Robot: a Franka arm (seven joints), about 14 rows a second.
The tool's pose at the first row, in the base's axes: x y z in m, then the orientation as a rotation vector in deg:
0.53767, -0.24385, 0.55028, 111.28, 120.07, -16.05
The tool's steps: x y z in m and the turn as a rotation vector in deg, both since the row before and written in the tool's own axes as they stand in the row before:
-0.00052, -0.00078, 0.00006, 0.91, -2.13, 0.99
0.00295, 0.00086, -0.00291, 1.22, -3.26, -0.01
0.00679, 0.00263, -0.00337, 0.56, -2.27, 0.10
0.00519, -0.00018, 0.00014, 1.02, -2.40, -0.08
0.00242, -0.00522, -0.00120, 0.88, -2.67, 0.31
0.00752, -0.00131, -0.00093, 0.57, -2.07, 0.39
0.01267, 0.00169, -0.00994, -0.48, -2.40, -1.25
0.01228, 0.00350, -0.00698, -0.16, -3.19, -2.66
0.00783, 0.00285, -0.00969, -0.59, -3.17, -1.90
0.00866, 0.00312, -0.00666, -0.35, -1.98, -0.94
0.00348, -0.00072, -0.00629, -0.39, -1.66, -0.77
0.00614, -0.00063, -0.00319, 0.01, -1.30, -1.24
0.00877, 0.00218, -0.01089, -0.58, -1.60, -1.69
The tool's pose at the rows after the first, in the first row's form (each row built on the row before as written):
0.53693, -0.24442, 0.55036, 111.61, 117.94, -18.78
0.53750, -0.24058, 0.55204, 110.46, 116.17, -23.04
0.53972, -0.23288, 0.55235, 109.55, 114.74, -25.61
0.53933, -0.22831, 0.54990, 108.63, 113.45, -28.80
0.53400, -0.22582, 0.54984, 107.77, 111.53, -31.91
0.53243, -0.21897, 0.54672, 107.14, 109.85, -34.12
0.53388, -0.20289, 0.54790, 104.24, 109.60, -35.95
0.53677, -0.18873, 0.54619, 99.80, 110.20, -39.15
0.53881, -0.17634, 0.54858, 95.73, 109.95, -41.52
0.54064, -0.16518, 0.54747, 93.40, 109.51, -42.88
0.53923, -0.15843, 0.54961, 91.41, 109.11, -43.89
0.53751, -0.15204, 0.54750, 89.50, 109.34, -45.27
0.53760, -0.13791, 0.54830, 86.65, 109.81, -46.38

